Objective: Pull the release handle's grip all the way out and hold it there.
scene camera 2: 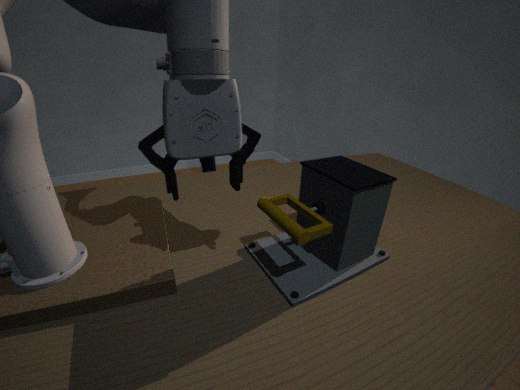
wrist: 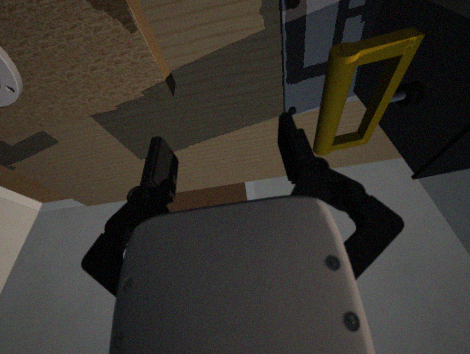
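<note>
The release handle is a yellow rectangular frame with a thick round grip bar (scene camera 2: pixel 281 218) (wrist: pixel 334 100). A short light rod (scene camera 2: pixel 314 209) (wrist: pixel 398 96) joins it to the side of a dark grey box (scene camera 2: pixel 371 220) (wrist: pixel 450 85). A little of the rod shows between frame and box. My gripper (scene camera 2: pixel 205 192) (wrist: pixel 223 138) is wide open with nothing between its fingers. It is above the table, to the left of the handle in the scene view, apart from the grip bar. In the wrist view the grip bar lies just outside the right finger.
The box stands on a light grey base plate (scene camera 2: pixel 327 282) (wrist: pixel 300 92) with dark bolts at its corners. A raised wooden board (scene camera 2: pixel 172 283) carries the robot's base (scene camera 2: pixel 50 272) at the left. The wooden table (scene camera 2: pixel 440 300) extends around the plate. A wall rises behind the table.
</note>
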